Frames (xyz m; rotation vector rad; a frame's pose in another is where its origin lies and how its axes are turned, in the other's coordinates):
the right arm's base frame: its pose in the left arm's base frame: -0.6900 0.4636 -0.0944 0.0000 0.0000 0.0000
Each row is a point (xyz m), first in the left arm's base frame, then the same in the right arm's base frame.
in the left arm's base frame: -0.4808 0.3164 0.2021
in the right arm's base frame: 0.2092 -0.1472 0.2965
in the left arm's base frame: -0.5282 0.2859 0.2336
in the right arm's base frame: 0.1618 -0.1777 0.3280
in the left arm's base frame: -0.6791 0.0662 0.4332
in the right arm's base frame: 0.0109 -0.3974 0.5276
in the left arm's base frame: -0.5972 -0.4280 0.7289
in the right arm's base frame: 0.0928 -0.8916 0.8233
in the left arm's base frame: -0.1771 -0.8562 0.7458
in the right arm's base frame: 0.5129 -1.3198 0.8402
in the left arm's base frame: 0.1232 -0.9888 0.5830
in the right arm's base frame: 0.8132 -1.4524 0.6774
